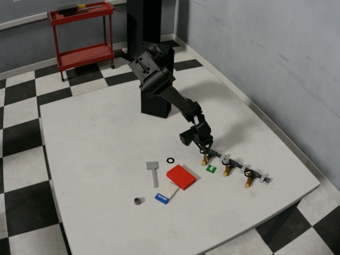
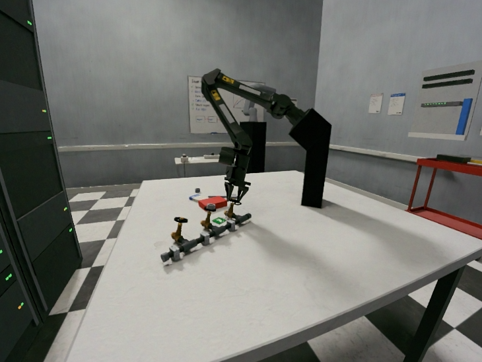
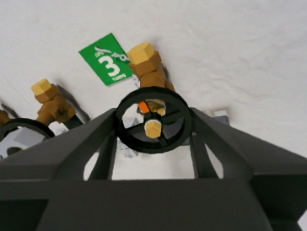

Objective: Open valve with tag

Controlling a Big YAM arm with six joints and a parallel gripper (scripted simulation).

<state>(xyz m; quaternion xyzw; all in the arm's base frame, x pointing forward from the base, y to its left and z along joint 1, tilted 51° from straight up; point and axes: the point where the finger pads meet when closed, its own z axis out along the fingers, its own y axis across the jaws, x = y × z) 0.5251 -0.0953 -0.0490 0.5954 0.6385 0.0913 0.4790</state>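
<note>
The green tag is 70 mm ahead of my hand, 20 mm to the right of it and 80 mm below it. The rest, counted from my hand: grey t-shaped tool 130 mm behind, 230 mm to the right, 80 mm below; then card 10 mm ahead, 280 mm to the right, 70 mm below; then red box 160 mm to the right, 70 mm below.
</note>
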